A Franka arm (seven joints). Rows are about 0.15 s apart.
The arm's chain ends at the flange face. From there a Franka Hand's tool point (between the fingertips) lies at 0.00 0.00 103.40 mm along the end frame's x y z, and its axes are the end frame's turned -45 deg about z.
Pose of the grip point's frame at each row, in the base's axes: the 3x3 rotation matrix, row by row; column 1 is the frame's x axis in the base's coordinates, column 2 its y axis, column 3 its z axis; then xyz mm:
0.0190, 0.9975, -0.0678; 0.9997, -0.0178, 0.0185; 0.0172, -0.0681, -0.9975; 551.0, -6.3, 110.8
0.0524, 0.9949, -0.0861; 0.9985, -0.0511, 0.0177; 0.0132, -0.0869, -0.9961; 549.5, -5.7, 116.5
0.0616, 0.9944, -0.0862; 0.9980, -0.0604, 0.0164; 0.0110, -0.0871, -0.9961; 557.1, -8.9, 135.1
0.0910, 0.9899, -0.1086; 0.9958, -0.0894, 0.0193; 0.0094, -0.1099, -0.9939; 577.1, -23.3, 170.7
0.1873, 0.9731, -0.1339; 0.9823, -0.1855, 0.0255; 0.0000, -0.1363, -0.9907; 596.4, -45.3, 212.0
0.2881, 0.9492, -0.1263; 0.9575, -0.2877, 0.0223; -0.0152, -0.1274, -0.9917; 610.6, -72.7, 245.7
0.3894, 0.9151, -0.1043; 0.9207, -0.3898, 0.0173; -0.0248, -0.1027, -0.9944; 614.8, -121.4, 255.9
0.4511, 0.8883, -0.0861; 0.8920, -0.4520, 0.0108; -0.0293, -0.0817, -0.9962; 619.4, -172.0, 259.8
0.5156, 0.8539, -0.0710; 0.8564, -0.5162, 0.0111; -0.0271, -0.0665, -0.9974; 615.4, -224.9, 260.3
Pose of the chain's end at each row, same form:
0.7188, 0.6919, -0.0678; 0.6943, -0.7195, 0.0185; -0.0360, -0.0603, -0.9975; 558.0, -8.2, 213.9
0.7406, 0.6664, -0.0861; 0.6699, -0.7422, 0.0177; -0.0521, -0.0708, -0.9961; 558.4, -7.5, 219.5
0.7467, 0.6596, -0.0862; 0.6630, -0.7484, 0.0164; -0.0538, -0.0694, -0.9961; 566.0, -10.6, 238.1
0.7643, 0.6356, -0.1086; 0.6409, -0.7674, 0.0193; -0.0711, -0.0844, -0.9939; 588.3, -25.3, 273.5
0.8205, 0.5556, -0.1339; 0.5634, -0.8258, 0.0255; -0.0964, -0.0964, -0.9907; 610.2, -47.9, 314.4
0.8749, 0.4675, -0.1263; 0.4736, -0.8805, 0.0223; -0.1008, -0.0793, -0.9917; 623.7, -75.0, 348.2
0.9224, 0.3717, -0.1043; 0.3754, -0.9267, 0.0173; -0.0902, -0.0551, -0.9944; 625.6, -123.2, 358.7
0.9471, 0.3091, -0.0861; 0.3111, -0.9504, 0.0108; -0.0785, -0.0371, -0.9962; 628.3, -173.1, 362.8
0.9684, 0.2392, -0.0710; 0.2406, -0.9706, 0.0111; -0.0662, -0.0279, -0.9974; 622.7, -226.0, 363.4

